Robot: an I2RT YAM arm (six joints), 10 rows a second.
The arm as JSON. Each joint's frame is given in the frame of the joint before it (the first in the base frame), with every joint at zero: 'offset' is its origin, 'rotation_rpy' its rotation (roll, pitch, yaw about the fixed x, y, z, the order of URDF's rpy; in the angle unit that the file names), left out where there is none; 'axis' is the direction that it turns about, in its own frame. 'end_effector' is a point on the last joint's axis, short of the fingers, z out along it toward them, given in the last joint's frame.
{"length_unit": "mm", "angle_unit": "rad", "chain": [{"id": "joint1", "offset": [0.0, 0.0, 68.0], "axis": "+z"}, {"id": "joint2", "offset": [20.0, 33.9, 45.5], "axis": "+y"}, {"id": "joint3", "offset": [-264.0, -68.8, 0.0], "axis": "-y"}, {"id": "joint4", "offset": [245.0, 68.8, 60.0], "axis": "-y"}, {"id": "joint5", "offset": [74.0, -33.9, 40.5], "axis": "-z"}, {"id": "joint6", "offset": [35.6, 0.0, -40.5], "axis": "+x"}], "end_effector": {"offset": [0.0, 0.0, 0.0], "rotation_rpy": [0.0, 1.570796, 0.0]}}
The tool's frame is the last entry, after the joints.
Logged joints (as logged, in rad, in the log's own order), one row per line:
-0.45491 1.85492 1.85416 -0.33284 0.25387 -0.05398
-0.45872 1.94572 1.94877 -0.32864 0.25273 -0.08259
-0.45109 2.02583 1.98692 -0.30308 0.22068 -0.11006
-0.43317 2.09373 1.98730 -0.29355 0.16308 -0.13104
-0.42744 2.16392 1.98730 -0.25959 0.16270 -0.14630
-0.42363 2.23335 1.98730 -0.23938 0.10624 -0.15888
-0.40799 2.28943 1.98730 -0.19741 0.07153 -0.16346
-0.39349 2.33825 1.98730 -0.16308 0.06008 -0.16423
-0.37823 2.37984 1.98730 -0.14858 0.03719 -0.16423
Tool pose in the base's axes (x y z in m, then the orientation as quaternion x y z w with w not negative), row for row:
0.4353 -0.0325 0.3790 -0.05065 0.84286 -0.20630 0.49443
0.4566 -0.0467 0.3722 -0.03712 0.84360 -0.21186 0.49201
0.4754 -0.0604 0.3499 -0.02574 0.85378 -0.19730 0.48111
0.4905 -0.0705 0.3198 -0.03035 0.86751 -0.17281 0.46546
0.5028 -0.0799 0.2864 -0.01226 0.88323 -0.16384 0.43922
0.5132 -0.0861 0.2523 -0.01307 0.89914 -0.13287 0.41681
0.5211 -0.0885 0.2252 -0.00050 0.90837 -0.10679 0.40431
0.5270 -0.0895 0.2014 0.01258 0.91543 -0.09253 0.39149
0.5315 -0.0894 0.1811 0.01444 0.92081 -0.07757 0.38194
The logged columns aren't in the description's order. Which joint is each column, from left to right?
Columns, left to right: joint4, joint2, joint3, joint6, joint5, joint1.
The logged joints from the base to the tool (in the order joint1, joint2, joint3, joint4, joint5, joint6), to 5 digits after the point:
-0.05398 1.85492 1.85416 -0.45491 0.25387 -0.33284
-0.08259 1.94572 1.94877 -0.45872 0.25273 -0.32864
-0.11006 2.02583 1.98692 -0.45109 0.22068 -0.30308
-0.13104 2.09373 1.98730 -0.43317 0.16308 -0.29355
-0.14630 2.16392 1.98730 -0.42744 0.16270 -0.25959
-0.15888 2.23335 1.98730 -0.42363 0.10624 -0.23938
-0.16346 2.28943 1.98730 -0.40799 0.07153 -0.19741
-0.16423 2.33825 1.98730 -0.39349 0.06008 -0.16308
-0.16423 2.37984 1.98730 -0.37823 0.03719 -0.14858

